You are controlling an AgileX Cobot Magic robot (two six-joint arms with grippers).
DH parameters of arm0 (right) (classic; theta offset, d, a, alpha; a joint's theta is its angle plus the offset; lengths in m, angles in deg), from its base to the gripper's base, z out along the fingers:
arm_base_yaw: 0 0.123 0 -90
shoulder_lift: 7.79 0 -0.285 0
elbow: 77.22 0 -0.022 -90
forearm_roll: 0 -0.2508 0 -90
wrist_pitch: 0 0 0.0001 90
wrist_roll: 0 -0.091 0 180
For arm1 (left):
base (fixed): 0 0 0 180
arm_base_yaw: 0 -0.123 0 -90
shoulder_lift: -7.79 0 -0.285 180
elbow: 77.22 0 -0.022 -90
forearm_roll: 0 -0.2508 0 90
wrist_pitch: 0 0 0.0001 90
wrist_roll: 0 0.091 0 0
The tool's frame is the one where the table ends.
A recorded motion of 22 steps. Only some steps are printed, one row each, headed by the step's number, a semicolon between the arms.
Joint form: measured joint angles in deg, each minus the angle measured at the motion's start. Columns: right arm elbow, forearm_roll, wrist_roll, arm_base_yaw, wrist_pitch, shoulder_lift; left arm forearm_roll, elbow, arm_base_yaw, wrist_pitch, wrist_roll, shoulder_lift.
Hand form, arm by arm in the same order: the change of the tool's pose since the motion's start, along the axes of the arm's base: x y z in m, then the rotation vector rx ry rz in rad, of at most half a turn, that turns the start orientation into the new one. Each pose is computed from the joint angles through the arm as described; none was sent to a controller.
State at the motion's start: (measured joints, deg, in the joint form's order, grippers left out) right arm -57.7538 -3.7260 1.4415 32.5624 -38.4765 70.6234; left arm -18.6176 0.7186 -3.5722 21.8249 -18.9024 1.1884
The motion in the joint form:
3: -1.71 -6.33 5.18 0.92 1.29 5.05; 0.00 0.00 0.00 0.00 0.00 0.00
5: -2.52 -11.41 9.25 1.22 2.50 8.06; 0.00 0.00 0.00 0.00 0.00 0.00
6: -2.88 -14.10 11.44 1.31 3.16 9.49; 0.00 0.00 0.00 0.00 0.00 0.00
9: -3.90 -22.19 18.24 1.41 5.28 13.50; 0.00 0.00 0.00 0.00 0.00 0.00
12: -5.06 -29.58 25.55 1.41 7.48 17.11; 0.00 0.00 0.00 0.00 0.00 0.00
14: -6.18 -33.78 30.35 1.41 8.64 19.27; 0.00 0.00 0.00 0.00 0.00 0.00
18: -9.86 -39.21 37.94 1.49 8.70 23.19; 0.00 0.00 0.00 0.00 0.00 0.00
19: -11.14 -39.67 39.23 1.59 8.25 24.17; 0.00 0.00 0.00 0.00 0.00 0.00
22: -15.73 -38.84 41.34 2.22 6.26 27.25; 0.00 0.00 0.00 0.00 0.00 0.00
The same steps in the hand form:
3: 0.0123 0.0202 -0.0122 0.0236 0.0503 0.0612; 0.0000 0.0000 0.0000 0.0000 0.0000 0.0000
5: 0.0196 0.0321 -0.0205 0.0511 0.0784 0.0959; 0.0000 0.0000 0.0000 0.0000 0.0000 0.0000
6: 0.0232 0.0376 -0.0246 0.0668 0.0901 0.1115; 0.0000 0.0000 0.0000 0.0000 0.0000 0.0000
9: 0.0340 0.0524 -0.0360 0.1157 0.1133 0.1492; 0.0000 0.0000 0.0000 0.0000 0.0000 0.0000
12: 0.0452 0.0647 -0.0454 0.1542 0.1104 0.1827; 0.0000 0.0000 0.0000 0.0000 0.0000 0.0000
14: 0.0527 0.0720 -0.0494 0.1719 0.0963 0.2059; 0.0000 0.0000 0.0000 0.0000 0.0000 0.0000
18: 0.0670 0.0861 -0.0513 0.1869 0.0661 0.2645; 0.0000 0.0000 0.0000 0.0000 0.0000 0.0000
19: 0.0704 0.0900 -0.0508 0.1843 0.0588 0.2838; 0.0000 0.0000 0.0000 0.0000 0.0000 0.0000
22: 0.0800 0.1032 -0.0483 0.1617 0.0387 0.3477; 0.0000 0.0000 0.0000 0.0000 0.0000 0.0000

